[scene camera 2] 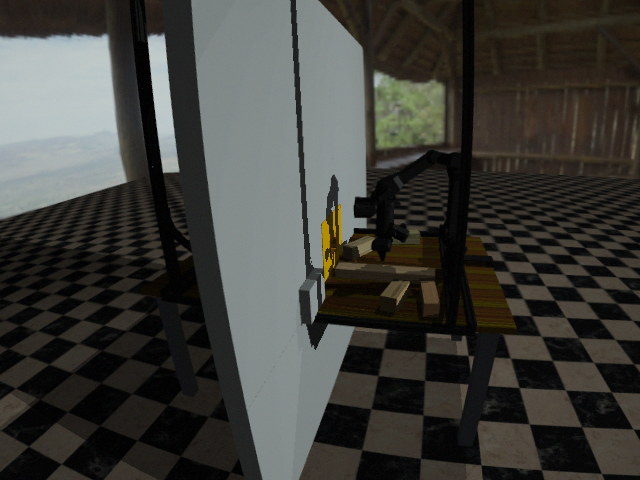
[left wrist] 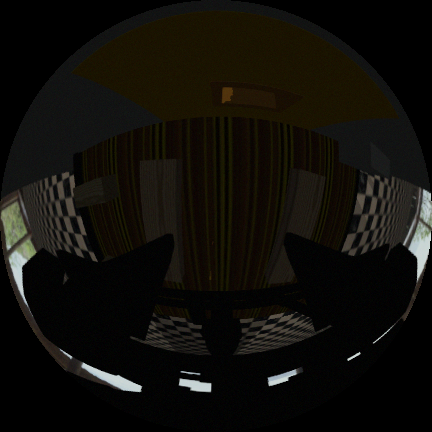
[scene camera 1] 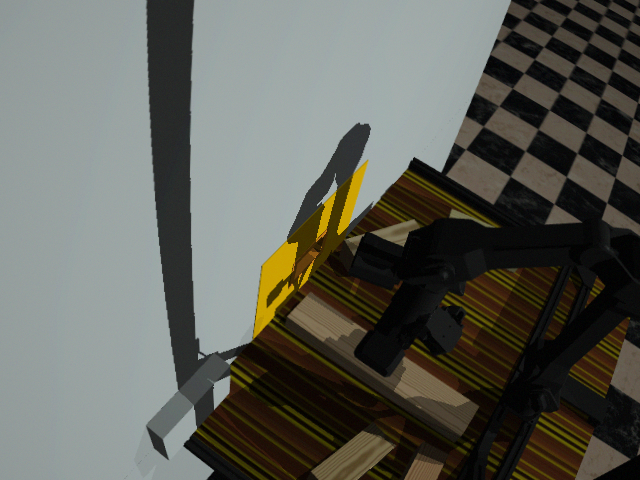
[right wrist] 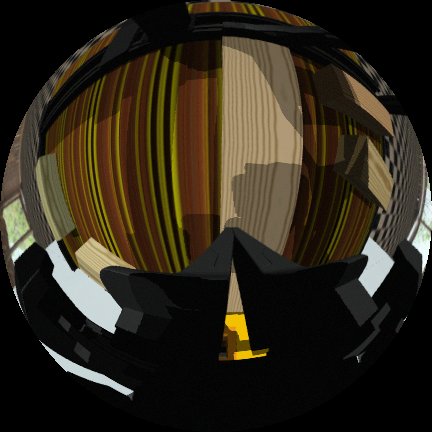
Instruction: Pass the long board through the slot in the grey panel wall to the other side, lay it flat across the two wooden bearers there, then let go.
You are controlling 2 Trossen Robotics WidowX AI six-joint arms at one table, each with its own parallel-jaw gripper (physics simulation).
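Frame: origin at the left arm's base, x right, y ahead, z up, level; millimetres.
Where they show: left gripper, fingertip midpoint: (left wrist: 230, 239); right gripper, fingertip midpoint: (scene camera 2: 382, 260) (scene camera 1: 389, 343) (right wrist: 230, 232); left arm's base, link origin: (left wrist: 221, 303); right arm's base, link origin: (scene camera 1: 523, 401).
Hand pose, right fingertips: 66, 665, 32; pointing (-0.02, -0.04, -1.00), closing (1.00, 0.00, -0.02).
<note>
Things, the pixels of their top centre, and the offset from my right fingertips, as dx, dy, dz. "pt": a spot on its surface instead.
- long wooden board, top centre: (right wrist: 260, 207) (scene camera 1: 384, 363) (scene camera 2: 385, 268) +24, +12, -19
- pale block, top centre: (scene camera 1: 386, 238) (right wrist: 107, 286) (scene camera 2: 360, 241) -181, -111, -1
- grey block, surface spot: (scene camera 1: 168, 415) pt +318, -169, +49
The long wooden board (scene camera 1: 429, 390) (scene camera 2: 351, 270) (right wrist: 262, 125) lies flat on the near table, one end toward the slot. The slot, with an orange rim, is in the yellow panel (scene camera 1: 273, 279) (scene camera 2: 326, 237) (left wrist: 150, 60) on the grey wall (scene camera 1: 77, 155) (scene camera 2: 258, 155). My right gripper (scene camera 2: 382, 256) (right wrist: 230, 232) is shut and empty, its tips low at the board's long edge; whether they touch it is unclear. My left gripper (left wrist: 230, 239) is open and empty beyond the wall. Below it, two bearers (left wrist: 160, 195) (left wrist: 304, 200) lie roughly parallel, apart, on the dark far table.
A pale block (scene camera 1: 387, 232) (scene camera 2: 359, 248) (right wrist: 100, 256) lies near the wall. Two short blocks (scene camera 1: 356, 454) (scene camera 2: 394, 296) (scene camera 1: 426, 459) (scene camera 2: 429, 298) lie on the board's other side. A grey block (scene camera 1: 168, 415) (scene camera 2: 309, 299) juts from the wall. Another block (left wrist: 95, 191) lies on the far table.
</note>
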